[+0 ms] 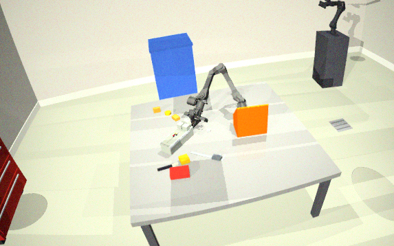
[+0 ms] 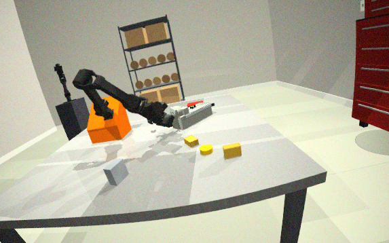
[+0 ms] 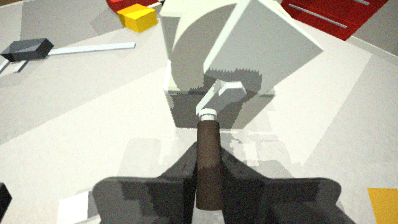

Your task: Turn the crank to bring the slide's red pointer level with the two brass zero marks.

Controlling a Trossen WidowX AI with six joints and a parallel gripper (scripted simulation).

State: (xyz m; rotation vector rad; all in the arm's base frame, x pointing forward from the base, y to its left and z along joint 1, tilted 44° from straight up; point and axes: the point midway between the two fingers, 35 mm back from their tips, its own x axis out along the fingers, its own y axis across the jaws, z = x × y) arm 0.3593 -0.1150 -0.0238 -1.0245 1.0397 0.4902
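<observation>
Now: the dark brown crank handle 30 mm above my gripper tip, 10 mm to the right of it and 10 mm behind it. Also, from my gripper tip: yellow block (320 mm to the left, 80 mm ahead, 20 mm below); then grey cube (410 mm to the right, 140 mm behind); then red pointer (140 mm to the left, 130 mm ahead, 50 mm above).
</observation>
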